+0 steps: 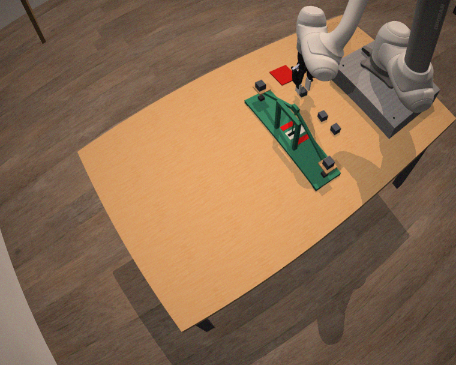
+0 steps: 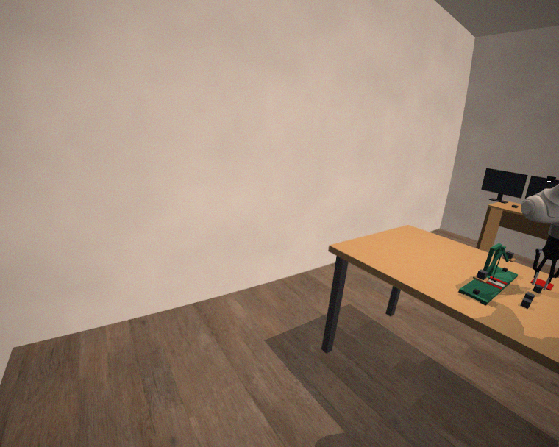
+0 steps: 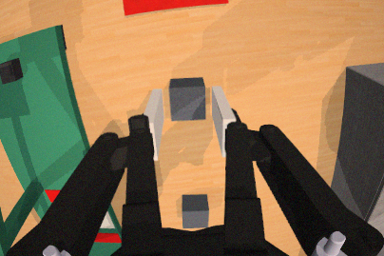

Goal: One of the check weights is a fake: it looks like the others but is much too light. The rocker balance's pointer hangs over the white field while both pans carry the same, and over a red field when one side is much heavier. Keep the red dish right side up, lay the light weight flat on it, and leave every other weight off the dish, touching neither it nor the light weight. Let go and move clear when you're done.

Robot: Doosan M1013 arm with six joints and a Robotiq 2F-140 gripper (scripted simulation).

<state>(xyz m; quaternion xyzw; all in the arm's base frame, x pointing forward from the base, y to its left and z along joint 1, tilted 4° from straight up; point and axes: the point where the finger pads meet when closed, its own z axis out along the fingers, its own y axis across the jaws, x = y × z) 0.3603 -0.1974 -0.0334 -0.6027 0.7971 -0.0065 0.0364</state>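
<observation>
My gripper is now 3 cm past the red dish, 12 cm to the left of it and 5 cm above it. Round my hand: green rocker balance: 20 cm ahead, 11 cm to the left, 4 cm above.
</observation>
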